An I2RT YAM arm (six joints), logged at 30 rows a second.
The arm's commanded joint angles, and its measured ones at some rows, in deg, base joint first. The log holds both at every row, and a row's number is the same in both.
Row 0, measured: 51.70, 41.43, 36.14, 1.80, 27.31, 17.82
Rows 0 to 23, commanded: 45.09, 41.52, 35.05, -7.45, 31.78, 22.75; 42.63, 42.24, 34.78, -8.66, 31.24, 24.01; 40.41, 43.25, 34.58, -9.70, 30.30, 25.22; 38.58, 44.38, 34.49, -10.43, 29.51, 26.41; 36.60, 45.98, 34.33, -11.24, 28.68, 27.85; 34.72, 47.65, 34.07, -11.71, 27.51, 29.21; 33.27, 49.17, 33.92, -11.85, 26.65, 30.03; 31.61, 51.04, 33.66, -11.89, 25.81, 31.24; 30.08, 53.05, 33.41, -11.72, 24.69, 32.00; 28.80, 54.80, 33.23, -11.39, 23.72, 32.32; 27.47, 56.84, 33.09, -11.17, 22.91, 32.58; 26.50, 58.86, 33.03, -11.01, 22.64, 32.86; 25.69, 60.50, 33.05, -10.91, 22.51, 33.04; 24.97, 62.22, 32.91, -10.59, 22.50, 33.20; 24.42, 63.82, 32.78, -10.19, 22.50, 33.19; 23.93, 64.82, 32.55, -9.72, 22.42, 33.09; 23.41, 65.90, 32.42, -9.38, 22.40, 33.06; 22.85, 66.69, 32.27, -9.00, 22.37, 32.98; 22.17, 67.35, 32.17, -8.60, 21.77, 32.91; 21.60, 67.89, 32.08, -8.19, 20.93, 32.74; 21.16, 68.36, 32.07, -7.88, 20.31, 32.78; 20.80, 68.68, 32.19, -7.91, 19.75, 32.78; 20.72, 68.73, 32.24, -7.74, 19.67, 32.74; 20.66, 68.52, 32.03, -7.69, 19.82, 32.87
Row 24, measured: 20.97, 68.34, 32.88, -8.03, 21.32, 31.70
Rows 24 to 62, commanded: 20.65, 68.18, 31.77, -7.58, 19.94, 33.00; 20.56, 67.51, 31.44, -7.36, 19.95, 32.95; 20.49, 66.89, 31.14, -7.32, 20.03, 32.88; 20.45, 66.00, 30.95, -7.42, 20.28, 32.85; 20.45, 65.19, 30.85, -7.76, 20.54, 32.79; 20.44, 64.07, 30.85, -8.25, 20.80, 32.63; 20.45, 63.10, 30.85, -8.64, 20.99, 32.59; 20.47, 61.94, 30.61, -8.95, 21.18, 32.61; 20.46, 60.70, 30.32, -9.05, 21.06, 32.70; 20.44, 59.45, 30.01, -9.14, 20.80, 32.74; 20.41, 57.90, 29.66, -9.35, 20.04, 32.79; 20.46, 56.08, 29.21, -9.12, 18.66, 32.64; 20.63, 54.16, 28.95, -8.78, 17.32, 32.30; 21.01, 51.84, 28.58, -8.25, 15.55, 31.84; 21.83, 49.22, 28.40, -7.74, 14.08, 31.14; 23.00, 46.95, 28.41, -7.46, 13.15, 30.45; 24.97, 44.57, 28.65, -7.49, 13.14, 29.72; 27.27, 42.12, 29.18, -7.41, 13.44, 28.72; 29.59, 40.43, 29.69, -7.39, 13.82, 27.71; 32.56, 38.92, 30.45, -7.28, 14.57, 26.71; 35.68, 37.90, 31.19, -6.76, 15.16, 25.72; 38.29, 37.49, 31.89, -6.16, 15.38, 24.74; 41.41, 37.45, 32.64, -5.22, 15.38, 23.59; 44.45, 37.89, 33.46, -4.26, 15.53, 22.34; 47.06, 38.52, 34.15, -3.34, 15.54, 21.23; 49.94, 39.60, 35.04, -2.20, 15.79, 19.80; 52.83, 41.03, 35.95, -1.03, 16.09, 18.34; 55.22, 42.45, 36.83, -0.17, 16.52, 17.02; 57.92, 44.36, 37.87, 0.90, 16.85, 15.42; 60.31, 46.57, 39.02, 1.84, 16.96, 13.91; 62.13, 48.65, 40.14, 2.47, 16.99, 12.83; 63.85, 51.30, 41.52, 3.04, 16.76, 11.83; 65.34, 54.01, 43.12, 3.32, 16.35, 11.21; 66.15, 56.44, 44.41, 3.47, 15.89, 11.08; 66.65, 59.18, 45.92, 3.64, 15.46, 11.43; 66.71, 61.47, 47.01, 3.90, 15.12, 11.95; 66.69, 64.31, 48.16, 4.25, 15.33, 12.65; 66.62, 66.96, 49.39, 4.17, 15.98, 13.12; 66.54, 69.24, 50.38, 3.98, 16.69, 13.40
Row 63, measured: 66.52, 64.55, 47.31, 2.76, 15.42, 14.31
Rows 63 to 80, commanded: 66.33, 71.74, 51.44, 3.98, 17.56, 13.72; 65.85, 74.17, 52.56, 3.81, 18.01, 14.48; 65.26, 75.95, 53.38, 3.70, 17.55, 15.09; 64.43, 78.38, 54.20, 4.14, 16.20, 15.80; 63.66, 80.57, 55.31, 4.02, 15.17, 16.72; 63.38, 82.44, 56.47, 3.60, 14.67, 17.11; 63.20, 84.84, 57.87, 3.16, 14.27, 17.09; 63.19, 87.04, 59.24, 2.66, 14.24, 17.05; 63.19, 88.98, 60.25, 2.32, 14.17, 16.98; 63.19, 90.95, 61.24, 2.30, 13.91, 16.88; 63.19, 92.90, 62.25, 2.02, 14.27, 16.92; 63.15, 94.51, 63.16, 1.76, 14.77, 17.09; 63.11, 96.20, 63.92, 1.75, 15.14, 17.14; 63.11, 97.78, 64.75, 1.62, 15.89, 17.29; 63.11, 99.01, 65.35, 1.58, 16.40, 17.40; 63.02, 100.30, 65.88, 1.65, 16.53, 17.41; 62.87, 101.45, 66.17, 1.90, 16.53, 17.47; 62.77, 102.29, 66.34, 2.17, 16.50, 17.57
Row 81, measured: 62.67, 100.16, 64.55, 2.72, 16.21, 16.80
